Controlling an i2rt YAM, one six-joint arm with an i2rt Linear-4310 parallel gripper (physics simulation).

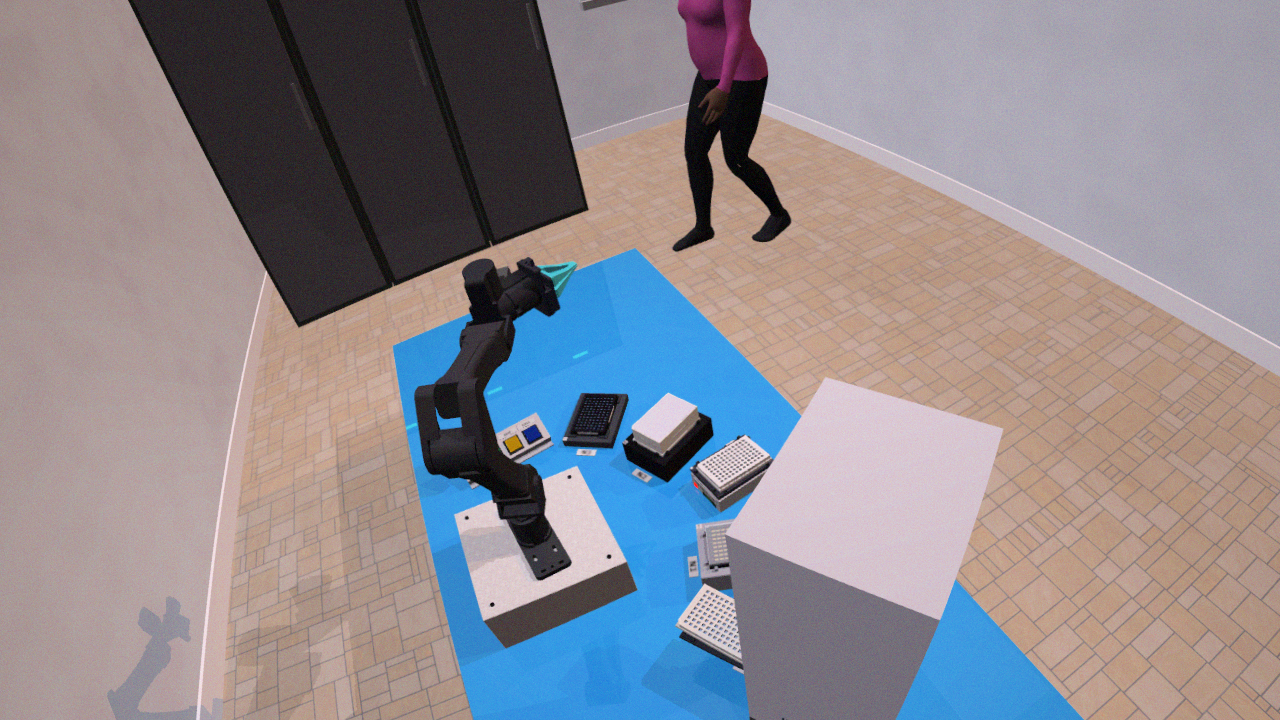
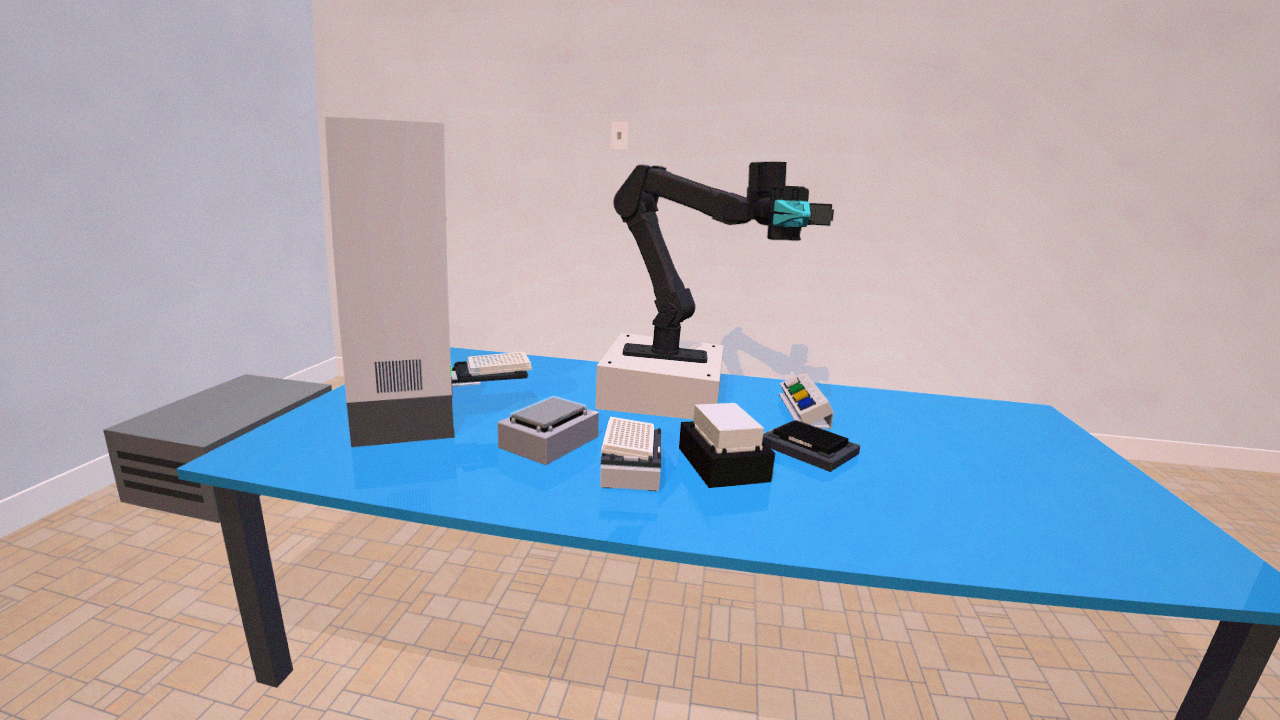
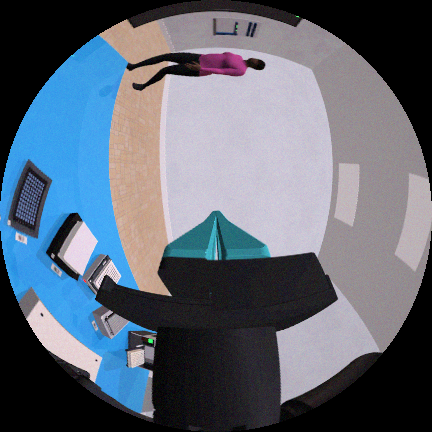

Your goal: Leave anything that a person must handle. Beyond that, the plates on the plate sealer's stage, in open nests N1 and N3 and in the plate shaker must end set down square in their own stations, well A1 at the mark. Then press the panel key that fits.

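Note:
My gripper (image 1: 573,265) (image 2: 792,213) (image 3: 215,216) is shut and empty, high above the table. A black plate (image 1: 597,414) (image 2: 808,437) (image 3: 31,195) lies in a low dark nest. A plain white-topped block (image 1: 665,421) (image 2: 727,425) (image 3: 80,248) sits on a tall black nest. A white plate (image 1: 733,460) (image 2: 630,437) rests on a light base with dark clamps and a red light. A plate (image 1: 718,544) (image 2: 548,412) sits on a grey nest. Another white plate (image 1: 709,617) (image 2: 498,362) (image 3: 135,358) lies on a dark stage, partly hidden. Station labels and A1 marks are too small to read.
A key panel (image 1: 524,437) (image 2: 804,400) with coloured keys stands near the arm's white base (image 1: 559,591) (image 2: 657,387). A tall grey-white tower (image 1: 859,501) (image 2: 391,259) hides part of two stations. A person in pink (image 1: 726,53) (image 3: 222,65) is beyond the table.

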